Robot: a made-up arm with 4 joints.
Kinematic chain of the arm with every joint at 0, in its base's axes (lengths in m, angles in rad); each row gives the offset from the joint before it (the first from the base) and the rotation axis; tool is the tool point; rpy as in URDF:
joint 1: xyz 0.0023 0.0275 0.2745 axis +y
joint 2: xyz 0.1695 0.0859 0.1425 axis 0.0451 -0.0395 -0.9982
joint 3: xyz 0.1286 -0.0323 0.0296 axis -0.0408 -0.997 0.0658
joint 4: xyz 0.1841 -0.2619 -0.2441 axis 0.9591 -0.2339 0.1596
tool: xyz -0.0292 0.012 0.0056 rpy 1.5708 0 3.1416
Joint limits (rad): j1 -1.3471..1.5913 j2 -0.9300..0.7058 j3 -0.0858..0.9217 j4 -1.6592..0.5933
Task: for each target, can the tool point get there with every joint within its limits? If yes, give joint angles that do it. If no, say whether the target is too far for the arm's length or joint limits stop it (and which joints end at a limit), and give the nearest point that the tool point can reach.
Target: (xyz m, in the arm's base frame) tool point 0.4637 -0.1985 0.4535
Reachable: yes | joints -0.3819 0.0859 0.2999 0.2327
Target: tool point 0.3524 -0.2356 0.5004
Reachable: yes | joints -0.6671 0.2381 0.1502 0.1606
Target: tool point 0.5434 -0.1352 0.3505
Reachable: yes | joints -0.1467 -0.0866 0.3141 -0.1285
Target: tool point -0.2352 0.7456 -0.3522
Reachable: no: too far | nearest point 0.0144 0.2640 -0.3534 | short by 0.542 m
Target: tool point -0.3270 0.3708 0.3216
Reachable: no: joint limits stop it (at a limit: joint 1, joint 2, joint 3) | nearest point -0.1099 0.1463 -0.2690 | short by 0.668 m
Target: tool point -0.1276 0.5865 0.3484
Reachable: no: joint limits stop it (at a limit: joint 1, joint 2, joint 3) | nearest point 0.0018 0.2979 0.9308 | short by 0.663 m
